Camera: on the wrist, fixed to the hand. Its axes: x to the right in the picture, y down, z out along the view.
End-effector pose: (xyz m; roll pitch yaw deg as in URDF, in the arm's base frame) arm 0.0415 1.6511 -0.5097 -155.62 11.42 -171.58
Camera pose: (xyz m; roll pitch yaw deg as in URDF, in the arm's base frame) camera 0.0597 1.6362 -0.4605 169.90 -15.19 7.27
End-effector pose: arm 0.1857 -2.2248 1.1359 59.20 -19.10 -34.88
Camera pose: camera 0.1853 -2.2106 1.0832 -45.67 22.83 143.77
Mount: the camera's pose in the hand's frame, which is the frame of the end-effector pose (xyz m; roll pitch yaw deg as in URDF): -0.0252 -0.0345 -0.0339 14.08 2.98 -177.43
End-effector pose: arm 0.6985 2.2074 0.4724 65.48 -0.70 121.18
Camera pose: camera 0.6971 2.1778 0.4266 -51.54 4.27 -60.47
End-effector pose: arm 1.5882 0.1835 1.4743 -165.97 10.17 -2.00
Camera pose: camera 1.5716 0.2093 1.5194 -179.64 -13.68 176.18
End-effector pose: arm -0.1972 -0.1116 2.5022 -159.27 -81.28 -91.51
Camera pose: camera -0.1757 -0.0649 2.4839 167.15 77.51 82.26
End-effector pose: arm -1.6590 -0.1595 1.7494 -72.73 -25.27 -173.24
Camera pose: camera -1.6317 -0.1134 1.7593 88.38 23.65 10.70
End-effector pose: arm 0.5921 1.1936 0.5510 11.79 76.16 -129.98
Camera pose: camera 0.6005 1.2454 0.5658 -3.93 -72.61 56.40
